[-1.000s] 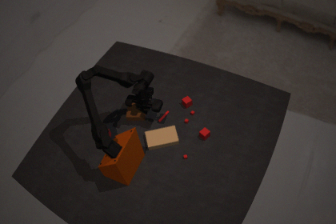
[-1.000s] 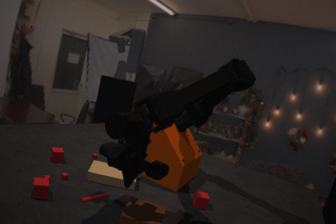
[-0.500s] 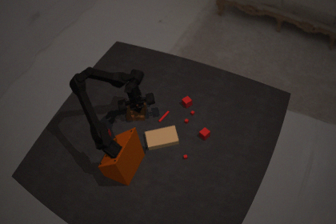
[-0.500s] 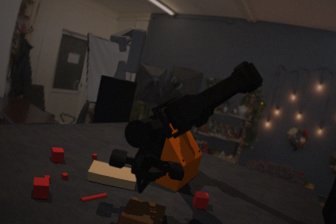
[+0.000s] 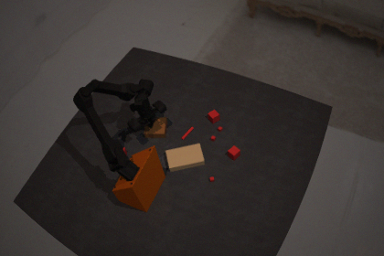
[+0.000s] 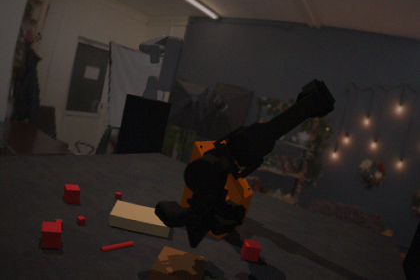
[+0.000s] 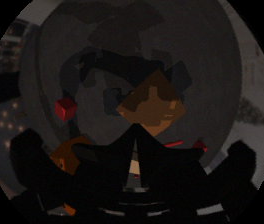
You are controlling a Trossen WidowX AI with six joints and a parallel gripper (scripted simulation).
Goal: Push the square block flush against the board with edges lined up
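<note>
My gripper tip is now 40 mm short of the square block and 40 mm above it. Round my gripper tip: board 200 mm to the right, 60 mm behind, 40 mm below; then thin red stick 150 mm to the right, 70 mm ahead, 60 mm below.
</note>
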